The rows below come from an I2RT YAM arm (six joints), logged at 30 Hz.
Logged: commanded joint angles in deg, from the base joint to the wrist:
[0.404 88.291 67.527 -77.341 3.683 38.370]
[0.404 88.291 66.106 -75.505 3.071 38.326]
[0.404 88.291 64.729 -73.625 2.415 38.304]
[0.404 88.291 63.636 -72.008 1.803 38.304]
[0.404 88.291 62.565 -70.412 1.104 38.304]
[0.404 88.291 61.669 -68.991 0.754 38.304]
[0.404 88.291 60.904 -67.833 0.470 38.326]
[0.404 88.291 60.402 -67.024 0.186 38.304]
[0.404 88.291 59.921 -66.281 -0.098 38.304]
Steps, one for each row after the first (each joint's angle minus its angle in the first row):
[0.000 0.000 -1.421 1.836 -0.612 -0.044]
[0.000 0.000 -2.798 3.716 -1.268 -0.066]
[0.000 0.000 -3.891 5.333 -1.880 -0.066]
[0.000 0.000 -4.962 6.929 -2.579 -0.066]
[0.000 0.000 -5.858 8.350 -2.929 -0.066]
[0.000 0.000 -6.623 9.508 -3.213 -0.044]
[0.000 0.000 -7.125 10.317 -3.497 -0.066]
[0.000 0.000 -7.606 11.060 -3.781 -0.066]

